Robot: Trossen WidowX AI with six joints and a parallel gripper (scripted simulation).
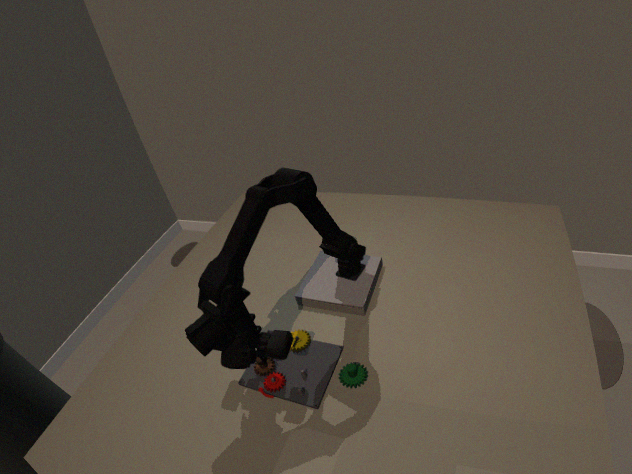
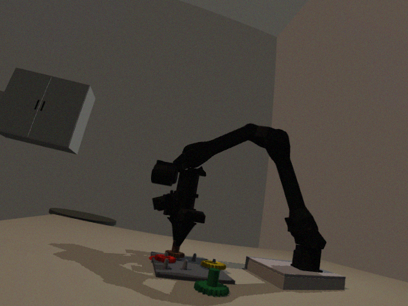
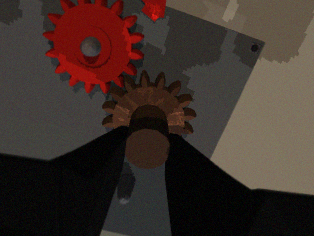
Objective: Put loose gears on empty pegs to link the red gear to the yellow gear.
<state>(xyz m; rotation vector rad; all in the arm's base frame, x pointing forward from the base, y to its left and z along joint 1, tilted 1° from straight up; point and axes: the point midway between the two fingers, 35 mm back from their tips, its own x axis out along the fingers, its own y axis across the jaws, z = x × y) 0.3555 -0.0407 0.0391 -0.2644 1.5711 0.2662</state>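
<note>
Now: the red gear 2 cm ahead of my gripper tip, 4 cm to the left of it and 3 cm below it. Also, from my gripper tip: yellow gear 10 cm behind, 3 cm to the left, 3 cm below; brown gear 1 cm below; green gear 8 cm behind, 20 cm to the left, 3 cm below.
</note>
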